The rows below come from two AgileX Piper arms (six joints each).
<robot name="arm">
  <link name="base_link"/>
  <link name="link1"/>
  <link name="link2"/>
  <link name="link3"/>
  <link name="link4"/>
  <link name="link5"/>
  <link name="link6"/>
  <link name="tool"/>
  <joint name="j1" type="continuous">
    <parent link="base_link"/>
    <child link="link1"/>
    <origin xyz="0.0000 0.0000 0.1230"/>
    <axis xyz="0 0 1"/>
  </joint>
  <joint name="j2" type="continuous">
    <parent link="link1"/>
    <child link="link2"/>
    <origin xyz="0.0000 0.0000 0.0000"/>
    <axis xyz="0 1 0"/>
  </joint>
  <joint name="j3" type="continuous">
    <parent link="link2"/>
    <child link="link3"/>
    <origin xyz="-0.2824 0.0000 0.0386"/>
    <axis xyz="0 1 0"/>
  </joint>
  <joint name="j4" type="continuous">
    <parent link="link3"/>
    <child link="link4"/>
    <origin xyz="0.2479 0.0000 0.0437"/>
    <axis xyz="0.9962 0 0.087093"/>
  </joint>
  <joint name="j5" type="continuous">
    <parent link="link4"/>
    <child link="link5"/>
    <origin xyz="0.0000 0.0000 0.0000"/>
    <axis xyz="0 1 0"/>
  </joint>
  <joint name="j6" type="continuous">
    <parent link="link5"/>
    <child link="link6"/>
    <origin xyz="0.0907 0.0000 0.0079"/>
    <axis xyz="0.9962 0 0.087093"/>
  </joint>
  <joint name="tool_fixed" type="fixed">
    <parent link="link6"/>
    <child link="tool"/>
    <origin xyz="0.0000 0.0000 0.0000" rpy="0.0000 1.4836 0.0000"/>
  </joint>
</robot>
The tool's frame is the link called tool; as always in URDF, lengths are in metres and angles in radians. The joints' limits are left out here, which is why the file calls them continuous.
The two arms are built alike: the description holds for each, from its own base.
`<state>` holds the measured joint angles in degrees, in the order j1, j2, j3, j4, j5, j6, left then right.
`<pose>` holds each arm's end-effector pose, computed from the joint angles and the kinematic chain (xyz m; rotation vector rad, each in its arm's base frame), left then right.
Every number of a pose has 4 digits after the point. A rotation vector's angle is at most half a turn.
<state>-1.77 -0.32 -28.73 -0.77 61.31 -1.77 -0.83 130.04 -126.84 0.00 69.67 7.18</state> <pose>-0.0062 -0.0009 0.2769 0.0008 2.0470 -0.0546 0.4954 -0.0072 0.2598 0.1925 2.7491 0.0298</pose>
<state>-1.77 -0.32 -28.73 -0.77 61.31 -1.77 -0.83 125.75 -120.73 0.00 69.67 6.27</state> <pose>-0.0062 -0.0009 0.2769 0.0008 2.0470 -0.0546 0.4786 -0.0069 0.2661 0.1726 2.7821 0.0237</pose>
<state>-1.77 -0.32 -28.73 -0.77 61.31 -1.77 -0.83 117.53 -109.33 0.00 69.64 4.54</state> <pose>-0.0062 -0.0009 0.2769 0.0008 2.0470 -0.0546 0.4431 -0.0064 0.2765 0.1331 2.8392 0.0139</pose>
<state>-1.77 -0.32 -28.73 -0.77 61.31 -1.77 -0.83 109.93 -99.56 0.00 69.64 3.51</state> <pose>-0.0062 -0.0009 0.2769 0.0008 2.0470 -0.0546 0.4077 -0.0059 0.2857 0.1091 2.8780 0.0089</pose>
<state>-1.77 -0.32 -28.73 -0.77 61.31 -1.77 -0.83 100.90 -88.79 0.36 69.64 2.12</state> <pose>-0.0062 -0.0009 0.2769 0.0008 2.0470 -0.0546 0.3637 -0.0047 0.2951 0.0771 2.9094 0.0127</pose>
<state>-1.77 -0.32 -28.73 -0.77 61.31 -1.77 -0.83 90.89 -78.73 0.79 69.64 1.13</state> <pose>-0.0062 -0.0009 0.2769 0.0008 2.0470 -0.0546 0.3153 -0.0034 0.3066 0.0546 2.9107 0.0205</pose>
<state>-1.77 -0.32 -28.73 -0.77 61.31 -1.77 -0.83 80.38 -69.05 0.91 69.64 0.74</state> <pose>-0.0062 -0.0009 0.2769 0.0008 2.0470 -0.0546 0.2645 -0.0025 0.3137 0.0450 2.8964 0.0223</pose>
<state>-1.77 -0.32 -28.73 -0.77 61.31 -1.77 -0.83 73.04 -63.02 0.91 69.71 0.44</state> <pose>-0.0062 -0.0009 0.2769 0.0008 2.0470 -0.0546 0.2302 -0.0020 0.3165 0.0369 2.8748 0.0212</pose>
